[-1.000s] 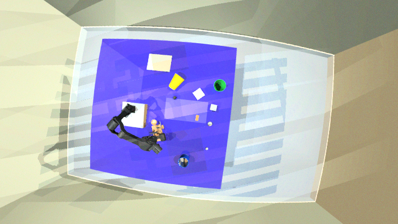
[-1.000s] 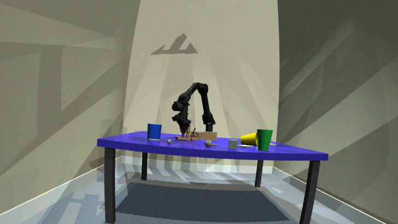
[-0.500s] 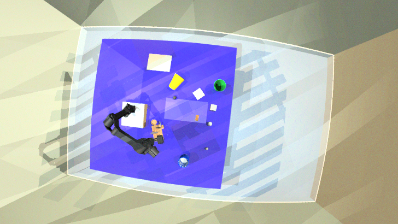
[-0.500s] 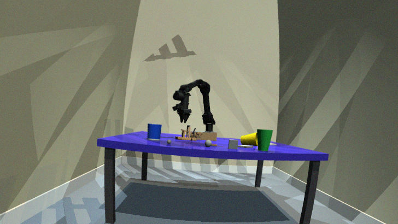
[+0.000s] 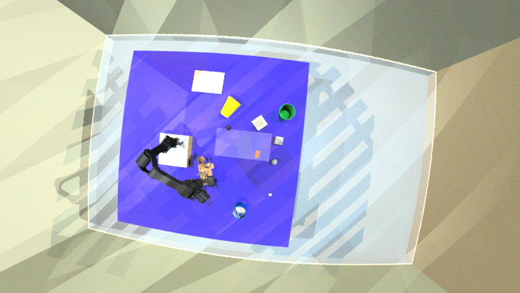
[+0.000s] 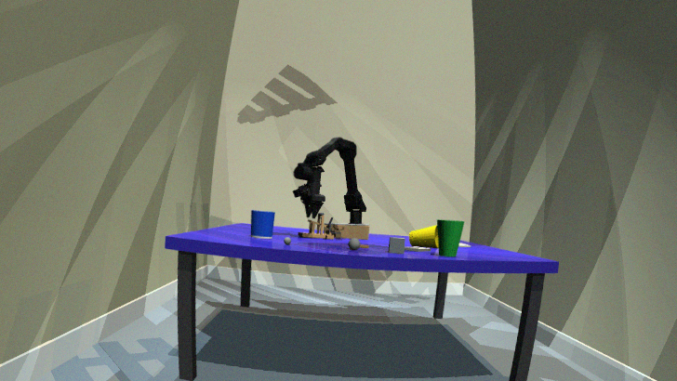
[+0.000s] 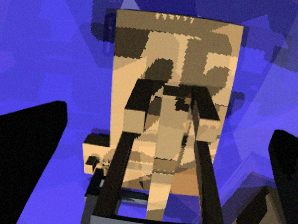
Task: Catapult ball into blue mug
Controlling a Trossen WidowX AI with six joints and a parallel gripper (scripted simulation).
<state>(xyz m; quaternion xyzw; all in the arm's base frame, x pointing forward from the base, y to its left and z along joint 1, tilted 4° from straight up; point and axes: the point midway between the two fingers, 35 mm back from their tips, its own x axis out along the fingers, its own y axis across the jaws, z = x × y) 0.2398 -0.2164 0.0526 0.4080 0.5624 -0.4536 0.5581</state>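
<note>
Right now the catapult frame is 4 cm to the left of my gripper tip and 1 cm behind it. The rest, counted from my gripper tip: blue mug 24 cm ahead, 18 cm to the right, 6 cm below; then wooden catapult 6 cm to the left, 3 cm below, 1 cm behind; then black ball 35 cm to the left, 12 cm ahead, 7 cm below.
</note>
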